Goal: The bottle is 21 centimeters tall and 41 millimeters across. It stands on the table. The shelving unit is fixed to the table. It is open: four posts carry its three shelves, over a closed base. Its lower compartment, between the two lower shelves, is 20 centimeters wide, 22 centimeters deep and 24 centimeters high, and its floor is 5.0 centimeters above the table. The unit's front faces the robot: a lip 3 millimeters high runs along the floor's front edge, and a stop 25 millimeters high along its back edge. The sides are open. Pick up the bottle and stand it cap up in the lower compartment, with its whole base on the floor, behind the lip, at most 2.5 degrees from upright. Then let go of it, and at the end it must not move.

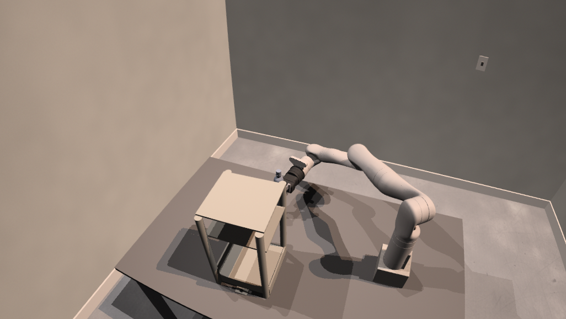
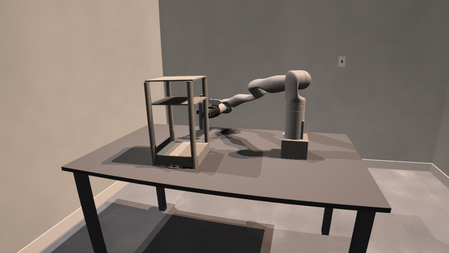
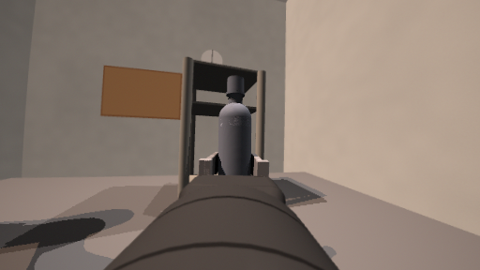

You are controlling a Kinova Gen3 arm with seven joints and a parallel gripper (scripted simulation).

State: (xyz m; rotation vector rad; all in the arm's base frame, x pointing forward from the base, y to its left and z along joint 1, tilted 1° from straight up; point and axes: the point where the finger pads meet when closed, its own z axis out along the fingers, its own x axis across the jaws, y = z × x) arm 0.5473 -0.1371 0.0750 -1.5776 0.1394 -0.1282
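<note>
My gripper is now 10 mm past the shelving unit, 300 mm to the right of it and 30 mm below it.
</note>
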